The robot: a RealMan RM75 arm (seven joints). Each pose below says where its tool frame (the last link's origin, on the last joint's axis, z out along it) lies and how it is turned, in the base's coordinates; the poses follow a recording.
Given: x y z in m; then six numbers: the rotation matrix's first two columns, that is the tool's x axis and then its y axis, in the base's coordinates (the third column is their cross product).
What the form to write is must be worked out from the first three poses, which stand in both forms.
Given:
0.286, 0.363, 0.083, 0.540, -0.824, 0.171, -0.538, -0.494, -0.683
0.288, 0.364, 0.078, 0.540, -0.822, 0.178, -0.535, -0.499, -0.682
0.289, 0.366, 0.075, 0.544, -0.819, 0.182, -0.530, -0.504, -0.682
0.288, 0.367, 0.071, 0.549, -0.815, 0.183, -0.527, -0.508, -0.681
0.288, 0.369, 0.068, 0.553, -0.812, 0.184, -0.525, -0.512, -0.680
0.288, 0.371, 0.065, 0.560, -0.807, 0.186, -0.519, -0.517, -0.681
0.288, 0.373, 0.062, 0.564, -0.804, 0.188, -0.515, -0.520, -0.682
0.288, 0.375, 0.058, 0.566, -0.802, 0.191, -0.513, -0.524, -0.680
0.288, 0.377, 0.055, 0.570, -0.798, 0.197, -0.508, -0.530, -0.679
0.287, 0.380, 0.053, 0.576, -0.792, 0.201, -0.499, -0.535, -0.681
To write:
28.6, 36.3, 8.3, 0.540, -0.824, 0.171, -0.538, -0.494, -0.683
28.8, 36.4, 7.8, 0.540, -0.822, 0.178, -0.535, -0.499, -0.682
28.9, 36.6, 7.5, 0.544, -0.819, 0.182, -0.530, -0.504, -0.682
28.8, 36.7, 7.1, 0.549, -0.815, 0.183, -0.527, -0.508, -0.681
28.8, 36.9, 6.8, 0.553, -0.812, 0.184, -0.525, -0.512, -0.680
28.8, 37.1, 6.5, 0.560, -0.807, 0.186, -0.519, -0.517, -0.681
28.8, 37.3, 6.2, 0.564, -0.804, 0.188, -0.515, -0.520, -0.682
28.8, 37.5, 5.8, 0.566, -0.802, 0.191, -0.513, -0.524, -0.680
28.8, 37.7, 5.5, 0.570, -0.798, 0.197, -0.508, -0.530, -0.679
28.7, 38.0, 5.3, 0.576, -0.792, 0.201, -0.499, -0.535, -0.681

